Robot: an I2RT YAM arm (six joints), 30 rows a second.
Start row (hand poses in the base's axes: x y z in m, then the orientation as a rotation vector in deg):
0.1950, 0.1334, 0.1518, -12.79, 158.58, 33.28
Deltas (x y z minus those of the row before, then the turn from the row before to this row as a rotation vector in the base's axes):
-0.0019, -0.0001, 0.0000, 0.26, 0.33, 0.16
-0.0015, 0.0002, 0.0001, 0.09, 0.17, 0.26
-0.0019, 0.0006, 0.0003, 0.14, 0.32, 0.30
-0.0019, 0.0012, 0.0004, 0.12, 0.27, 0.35
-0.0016, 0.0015, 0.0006, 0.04, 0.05, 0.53
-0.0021, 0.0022, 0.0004, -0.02, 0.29, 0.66
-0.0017, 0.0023, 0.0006, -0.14, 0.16, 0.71
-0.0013, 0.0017, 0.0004, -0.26, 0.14, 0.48
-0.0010, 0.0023, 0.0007, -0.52, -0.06, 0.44
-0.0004, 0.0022, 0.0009, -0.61, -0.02, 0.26
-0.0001, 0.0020, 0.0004, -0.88, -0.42, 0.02
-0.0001, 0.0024, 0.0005, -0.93, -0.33, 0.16
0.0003, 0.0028, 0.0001, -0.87, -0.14, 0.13
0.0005, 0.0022, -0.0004, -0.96, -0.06, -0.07
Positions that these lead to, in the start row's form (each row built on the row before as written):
0.1931, 0.1333, 0.1518, -12.88, 158.81, 33.77
0.1916, 0.1335, 0.1519, -13.18, 158.95, 34.00
0.1897, 0.1341, 0.1522, -13.50, 159.22, 34.35
0.1878, 0.1353, 0.1526, -13.90, 159.45, 34.68
0.1862, 0.1368, 0.1532, -14.63, 159.50, 34.88
0.1841, 0.1390, 0.1536, -15.50, 159.81, 35.09
0.1824, 0.1413, 0.1542, -16.49, 160.04, 35.11
0.1811, 0.1430, 0.1546, -17.19, 160.28, 34.90
0.1801, 0.1453, 0.1553, -17.93, 160.43, 34.26
0.1797, 0.1475, 0.1562, -18.42, 160.64, 33.47
0.1796, 0.1495, 0.1566, -18.71, 160.57, 32.12
0.1795, 0.1519, 0.1571, -19.19, 160.59, 30.76
0.1798, 0.1547, 0.1572, -19.58, 160.76, 29.54
0.1803, 0.1569, 0.1568, -19.69, 161.04, 28.17

